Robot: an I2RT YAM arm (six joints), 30 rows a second.
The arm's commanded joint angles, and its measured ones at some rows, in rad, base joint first. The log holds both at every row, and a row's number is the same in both.
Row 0, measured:
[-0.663, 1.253, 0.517, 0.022, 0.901, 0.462]
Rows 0 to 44, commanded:
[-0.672, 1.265, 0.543, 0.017, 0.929, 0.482]
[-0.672, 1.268, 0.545, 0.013, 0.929, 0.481]
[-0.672, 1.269, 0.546, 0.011, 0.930, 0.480]
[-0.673, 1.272, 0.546, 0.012, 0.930, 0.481]
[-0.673, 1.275, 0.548, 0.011, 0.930, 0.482]
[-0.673, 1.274, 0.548, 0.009, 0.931, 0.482]
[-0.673, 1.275, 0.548, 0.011, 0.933, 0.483]
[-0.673, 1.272, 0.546, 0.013, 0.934, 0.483]
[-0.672, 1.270, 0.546, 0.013, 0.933, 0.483]
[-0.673, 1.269, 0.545, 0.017, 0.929, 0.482]
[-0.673, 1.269, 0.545, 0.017, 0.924, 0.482]
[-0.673, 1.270, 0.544, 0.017, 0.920, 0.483]
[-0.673, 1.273, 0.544, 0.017, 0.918, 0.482]
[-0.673, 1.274, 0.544, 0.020, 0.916, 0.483]
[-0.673, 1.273, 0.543, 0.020, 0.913, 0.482]
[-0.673, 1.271, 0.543, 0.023, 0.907, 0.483]
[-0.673, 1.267, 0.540, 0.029, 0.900, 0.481]
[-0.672, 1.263, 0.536, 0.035, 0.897, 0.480]
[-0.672, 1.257, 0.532, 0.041, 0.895, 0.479]
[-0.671, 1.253, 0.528, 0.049, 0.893, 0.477]
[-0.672, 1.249, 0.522, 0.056, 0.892, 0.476]
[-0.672, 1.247, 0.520, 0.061, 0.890, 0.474]
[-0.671, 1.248, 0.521, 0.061, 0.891, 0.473]
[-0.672, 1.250, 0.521, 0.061, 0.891, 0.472]
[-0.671, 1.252, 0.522, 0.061, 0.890, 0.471]
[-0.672, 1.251, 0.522, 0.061, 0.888, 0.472]
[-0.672, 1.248, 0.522, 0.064, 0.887, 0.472]
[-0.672, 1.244, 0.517, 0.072, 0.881, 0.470]
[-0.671, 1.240, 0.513, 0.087, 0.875, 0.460]
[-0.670, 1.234, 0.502, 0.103, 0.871, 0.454]
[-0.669, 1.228, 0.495, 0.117, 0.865, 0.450]
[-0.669, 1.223, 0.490, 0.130, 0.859, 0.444]
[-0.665, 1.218, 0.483, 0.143, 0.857, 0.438]
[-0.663, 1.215, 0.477, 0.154, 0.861, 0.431]
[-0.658, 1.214, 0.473, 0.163, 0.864, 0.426]
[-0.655, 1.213, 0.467, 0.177, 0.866, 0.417]
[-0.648, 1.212, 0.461, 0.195, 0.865, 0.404]
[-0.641, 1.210, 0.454, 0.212, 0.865, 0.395]
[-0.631, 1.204, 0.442, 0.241, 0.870, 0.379]
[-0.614, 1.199, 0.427, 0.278, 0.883, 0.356]
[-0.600, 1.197, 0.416, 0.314, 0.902, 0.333]
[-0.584, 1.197, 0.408, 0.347, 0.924, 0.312]
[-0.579, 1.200, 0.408, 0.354, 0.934, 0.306]
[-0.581, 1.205, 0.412, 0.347, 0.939, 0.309]
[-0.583, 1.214, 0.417, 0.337, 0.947, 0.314]
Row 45, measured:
[-0.586, 1.211, 0.414, 0.267, 0.896, 0.347]
